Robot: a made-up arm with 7 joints.
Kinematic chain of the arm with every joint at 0, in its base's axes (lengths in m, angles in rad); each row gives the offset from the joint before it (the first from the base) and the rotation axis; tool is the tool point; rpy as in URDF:
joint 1: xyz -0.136 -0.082 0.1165 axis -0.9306 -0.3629 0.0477
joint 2: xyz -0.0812 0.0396 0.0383 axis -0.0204 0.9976 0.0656
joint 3: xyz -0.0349 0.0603 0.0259 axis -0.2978 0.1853 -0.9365
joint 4: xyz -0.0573 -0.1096 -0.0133 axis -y
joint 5: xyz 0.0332 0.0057 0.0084 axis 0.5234 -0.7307 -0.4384
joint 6: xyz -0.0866 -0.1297 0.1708 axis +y
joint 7: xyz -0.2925 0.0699 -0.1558 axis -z
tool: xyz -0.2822 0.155 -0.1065 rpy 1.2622 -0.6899 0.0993
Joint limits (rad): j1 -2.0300..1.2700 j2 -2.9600..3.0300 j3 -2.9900..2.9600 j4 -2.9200..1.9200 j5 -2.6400..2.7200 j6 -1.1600..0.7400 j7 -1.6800..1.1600
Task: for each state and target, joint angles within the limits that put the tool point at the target. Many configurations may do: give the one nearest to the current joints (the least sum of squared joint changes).
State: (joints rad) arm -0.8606 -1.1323 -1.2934 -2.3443 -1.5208 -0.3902 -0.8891
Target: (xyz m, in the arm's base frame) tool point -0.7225 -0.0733 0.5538
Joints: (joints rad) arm -0.3936 -1.9673 -1.4108 -1.9524 -0.9387 -0.3606 -0.4822
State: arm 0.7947 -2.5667 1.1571 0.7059 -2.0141 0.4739 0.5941
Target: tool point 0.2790 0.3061 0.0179
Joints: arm 0.6240 -2.8616 0.7871 1.1821 -1.6519 -0.0143 0.8911
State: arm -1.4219 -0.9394 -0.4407 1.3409 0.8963 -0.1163 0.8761
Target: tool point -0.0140 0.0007 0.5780
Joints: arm -1.5750 -0.9466 -0.3873 1.3999 0.9555 -0.1900 0.7982
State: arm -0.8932 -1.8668 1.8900 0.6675 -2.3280 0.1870 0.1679
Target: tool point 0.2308 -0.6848 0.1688
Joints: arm -1.4989 -1.2794 2.1993 0.9217 -2.5023 0.6863 0.0746
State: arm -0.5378 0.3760 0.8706 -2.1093 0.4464 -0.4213 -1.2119
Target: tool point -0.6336 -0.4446 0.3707
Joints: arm -0.6551 -0.0011 0.2400 -1.9346 0.2119 -0.8988 -1.6800
